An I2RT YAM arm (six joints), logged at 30 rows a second.
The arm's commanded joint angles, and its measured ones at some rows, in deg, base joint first. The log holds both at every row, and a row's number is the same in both.
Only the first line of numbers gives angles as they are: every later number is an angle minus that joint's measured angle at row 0.
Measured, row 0:
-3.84 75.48 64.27 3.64 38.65 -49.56
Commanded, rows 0 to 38:
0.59 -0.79 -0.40 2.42 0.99 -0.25
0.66 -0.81 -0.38 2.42 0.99 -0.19
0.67 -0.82 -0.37 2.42 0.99 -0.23
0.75 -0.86 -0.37 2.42 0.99 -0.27
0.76 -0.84 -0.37 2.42 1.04 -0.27
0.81 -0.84 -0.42 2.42 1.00 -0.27
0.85 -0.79 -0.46 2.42 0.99 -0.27
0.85 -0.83 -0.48 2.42 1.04 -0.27
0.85 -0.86 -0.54 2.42 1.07 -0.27
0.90 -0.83 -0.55 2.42 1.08 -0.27
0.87 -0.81 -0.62 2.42 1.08 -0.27
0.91 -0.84 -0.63 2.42 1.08 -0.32
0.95 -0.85 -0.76 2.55 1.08 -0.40
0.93 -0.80 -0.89 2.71 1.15 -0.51
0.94 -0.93 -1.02 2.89 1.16 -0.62
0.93 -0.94 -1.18 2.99 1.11 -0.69
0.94 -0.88 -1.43 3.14 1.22 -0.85
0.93 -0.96 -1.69 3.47 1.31 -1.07
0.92 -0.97 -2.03 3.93 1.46 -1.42
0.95 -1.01 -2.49 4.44 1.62 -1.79
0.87 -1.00 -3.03 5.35 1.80 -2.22
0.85 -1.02 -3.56 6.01 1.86 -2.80
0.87 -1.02 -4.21 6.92 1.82 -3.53
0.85 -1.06 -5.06 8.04 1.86 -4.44
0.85 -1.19 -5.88 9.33 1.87 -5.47
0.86 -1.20 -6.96 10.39 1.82 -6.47
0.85 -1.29 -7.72 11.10 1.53 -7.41
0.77 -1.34 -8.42 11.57 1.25 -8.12
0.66 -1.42 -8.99 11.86 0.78 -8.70
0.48 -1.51 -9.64 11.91 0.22 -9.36
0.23 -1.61 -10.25 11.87 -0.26 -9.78
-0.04 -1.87 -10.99 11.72 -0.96 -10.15
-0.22 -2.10 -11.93 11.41 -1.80 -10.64
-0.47 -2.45 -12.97 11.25 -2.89 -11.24
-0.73 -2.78 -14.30 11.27 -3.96 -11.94
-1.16 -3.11 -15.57 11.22 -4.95 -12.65
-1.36 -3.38 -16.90 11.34 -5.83 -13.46
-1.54 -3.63 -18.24 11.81 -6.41 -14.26
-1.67 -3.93 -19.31 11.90 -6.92 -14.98
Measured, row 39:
-0.83 -1.70 -15.91 9.57 -3.41 -11.26
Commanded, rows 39 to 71:
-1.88 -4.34 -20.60 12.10 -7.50 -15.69
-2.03 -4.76 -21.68 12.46 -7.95 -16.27
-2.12 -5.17 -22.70 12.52 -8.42 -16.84
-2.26 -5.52 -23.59 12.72 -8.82 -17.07
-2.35 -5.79 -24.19 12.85 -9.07 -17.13
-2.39 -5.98 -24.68 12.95 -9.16 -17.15
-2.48 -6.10 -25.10 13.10 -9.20 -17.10
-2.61 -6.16 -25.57 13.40 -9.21 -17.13
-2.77 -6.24 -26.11 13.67 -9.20 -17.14
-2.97 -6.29 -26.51 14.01 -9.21 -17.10
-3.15 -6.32 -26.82 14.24 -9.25 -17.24
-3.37 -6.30 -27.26 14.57 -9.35 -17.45
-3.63 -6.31 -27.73 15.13 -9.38 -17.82
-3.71 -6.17 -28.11 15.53 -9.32 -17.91
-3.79 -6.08 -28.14 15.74 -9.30 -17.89
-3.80 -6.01 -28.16 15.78 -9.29 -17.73
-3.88 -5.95 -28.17 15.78 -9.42 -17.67
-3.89 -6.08 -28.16 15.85 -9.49 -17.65
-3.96 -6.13 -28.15 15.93 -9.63 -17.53
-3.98 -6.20 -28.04 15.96 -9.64 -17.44
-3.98 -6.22 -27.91 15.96 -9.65 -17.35
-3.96 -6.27 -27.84 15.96 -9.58 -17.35
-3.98 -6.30 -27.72 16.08 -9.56 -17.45
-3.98 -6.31 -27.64 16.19 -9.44 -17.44
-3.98 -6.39 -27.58 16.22 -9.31 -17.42
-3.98 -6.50 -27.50 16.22 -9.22 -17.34
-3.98 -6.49 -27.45 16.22 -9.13 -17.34
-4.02 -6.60 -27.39 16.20 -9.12 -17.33
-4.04 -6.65 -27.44 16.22 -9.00 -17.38
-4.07 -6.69 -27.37 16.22 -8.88 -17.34
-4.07 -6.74 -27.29 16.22 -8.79 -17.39
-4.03 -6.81 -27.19 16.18 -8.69 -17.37
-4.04 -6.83 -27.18 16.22 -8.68 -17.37
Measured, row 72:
-3.71 -5.26 -28.09 14.25 -9.20 -17.57
